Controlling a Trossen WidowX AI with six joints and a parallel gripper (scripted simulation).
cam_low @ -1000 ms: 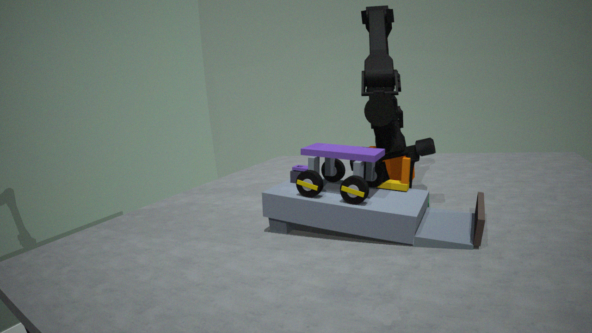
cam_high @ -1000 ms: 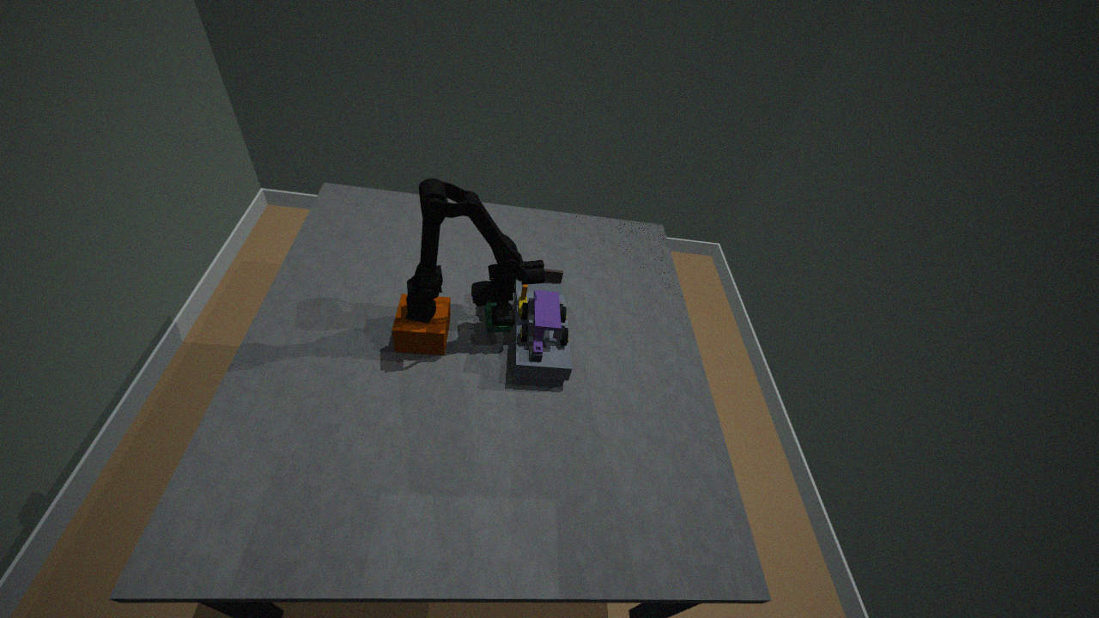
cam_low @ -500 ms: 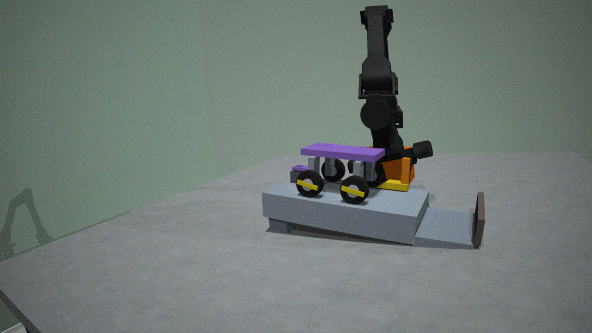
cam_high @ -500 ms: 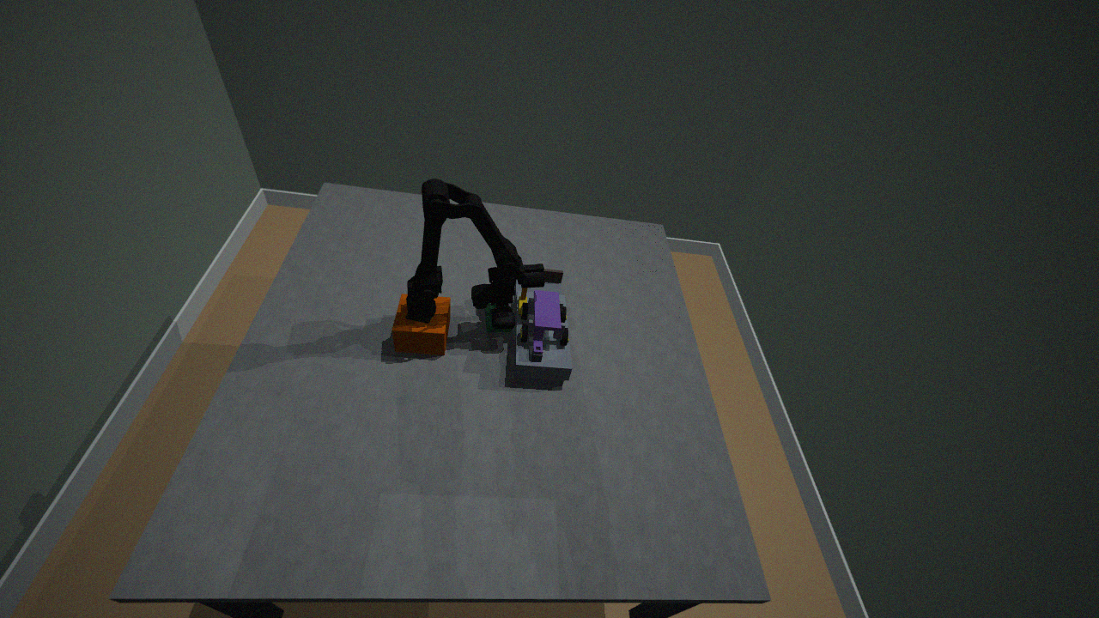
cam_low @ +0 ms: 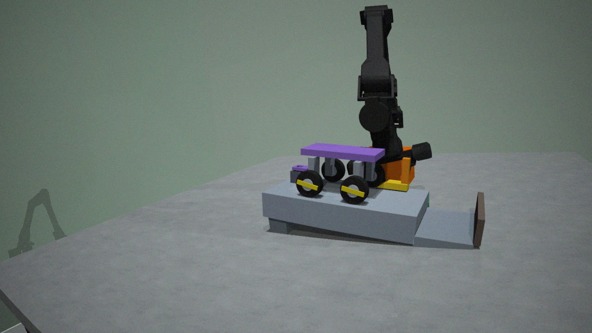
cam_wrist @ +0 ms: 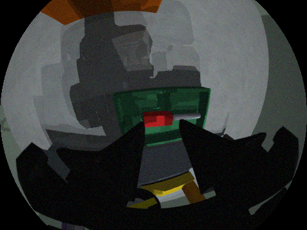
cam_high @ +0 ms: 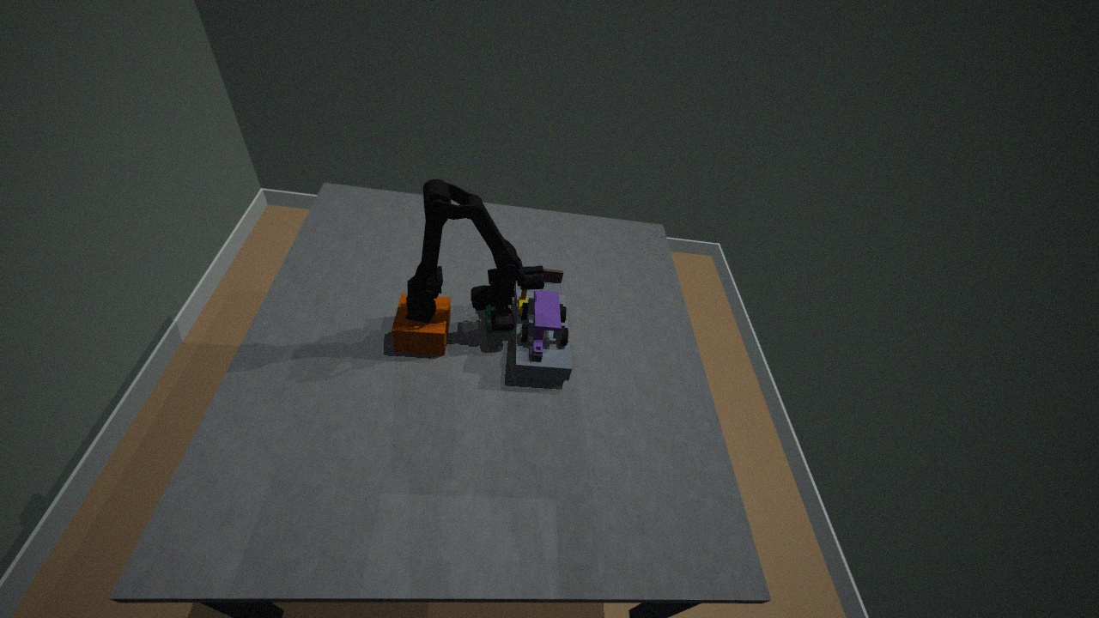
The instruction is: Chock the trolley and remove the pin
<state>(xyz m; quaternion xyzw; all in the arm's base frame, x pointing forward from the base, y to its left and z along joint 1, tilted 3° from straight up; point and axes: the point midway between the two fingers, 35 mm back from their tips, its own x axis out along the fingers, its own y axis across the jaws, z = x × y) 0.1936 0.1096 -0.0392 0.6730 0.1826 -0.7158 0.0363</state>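
My gripper tip is now 20 mm to the right of the red-headed stop pin and 10 mm above it. From my gripper tip the other things lie so: green tray (10 mm to the left, 30 mm below); grey ramp (140 mm ahead, 50 mm to the right, 20 mm above); yellow chock (70 mm ahead, 20 mm to the left, 60 mm above).
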